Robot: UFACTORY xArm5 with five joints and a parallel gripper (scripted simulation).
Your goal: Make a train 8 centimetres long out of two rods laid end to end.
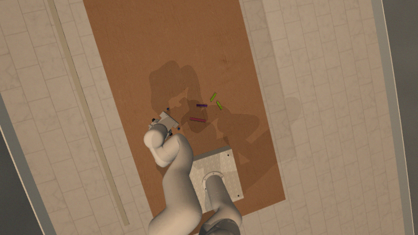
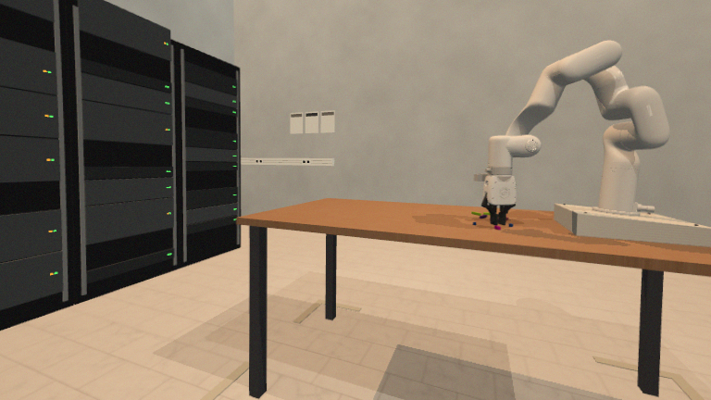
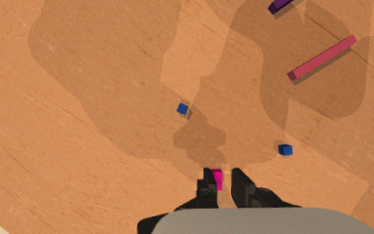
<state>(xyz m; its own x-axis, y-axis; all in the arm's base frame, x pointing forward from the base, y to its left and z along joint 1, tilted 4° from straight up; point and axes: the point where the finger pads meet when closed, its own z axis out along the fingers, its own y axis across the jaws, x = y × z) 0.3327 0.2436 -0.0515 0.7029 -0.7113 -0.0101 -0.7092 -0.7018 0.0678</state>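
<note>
Now: hand 3 cm above the magenta rod. Round my hand: blue rod 8 cm ahead, 3 cm to the right, 3 cm below; purple rod 21 cm to the right, 9 cm ahead, 3 cm below; pink rod 18 cm to the right, 3 cm below, 1 cm ahead.
</note>
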